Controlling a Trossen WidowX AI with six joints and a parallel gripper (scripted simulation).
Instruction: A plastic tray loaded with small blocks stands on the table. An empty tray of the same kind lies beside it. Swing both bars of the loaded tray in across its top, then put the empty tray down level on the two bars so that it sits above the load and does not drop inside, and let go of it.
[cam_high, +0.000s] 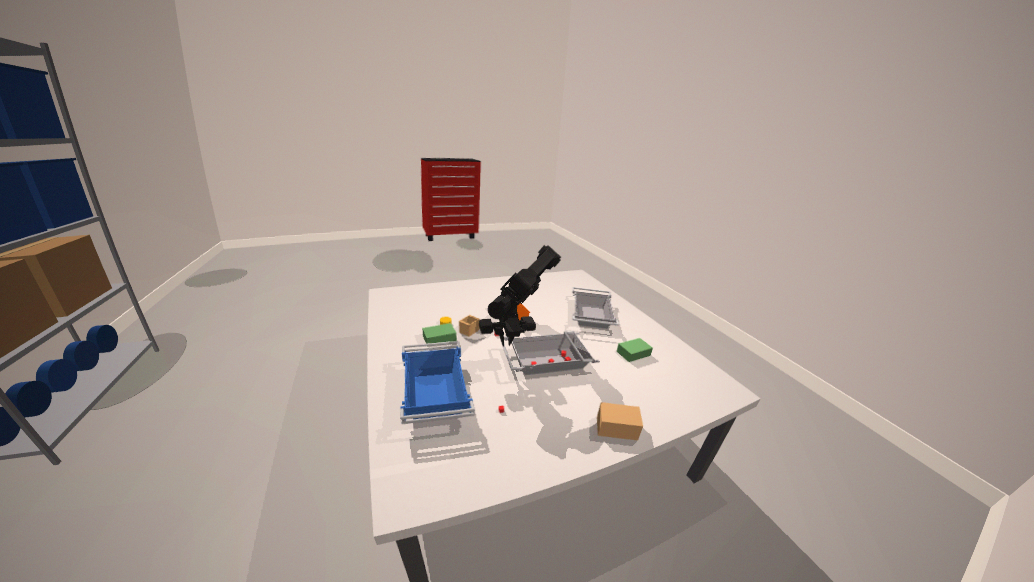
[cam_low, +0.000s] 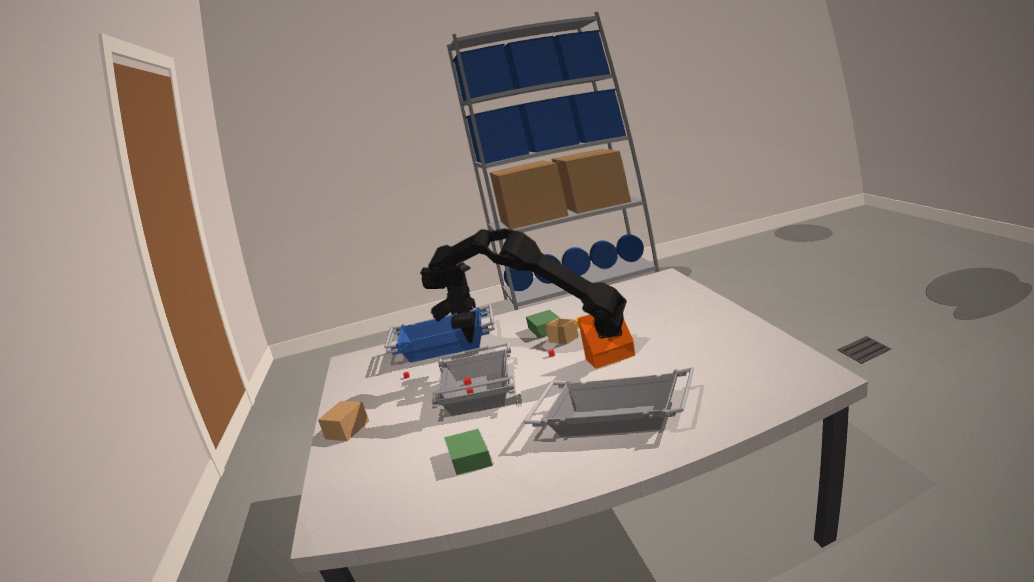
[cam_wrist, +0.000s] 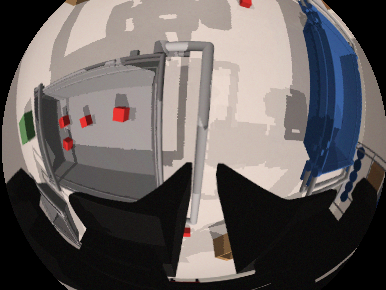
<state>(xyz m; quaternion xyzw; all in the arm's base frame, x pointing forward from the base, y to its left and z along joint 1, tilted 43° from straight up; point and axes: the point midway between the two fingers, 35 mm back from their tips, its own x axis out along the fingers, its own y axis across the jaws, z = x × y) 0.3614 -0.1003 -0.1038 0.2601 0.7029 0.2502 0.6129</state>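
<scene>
The grey plastic tray is 28 cm behind my gripper tip, 51 cm to the left of it and 4 cm below it. Also, from my gripper tip: red cube 22 cm ahead, 7 cm to the right, 8 cm below.
</scene>
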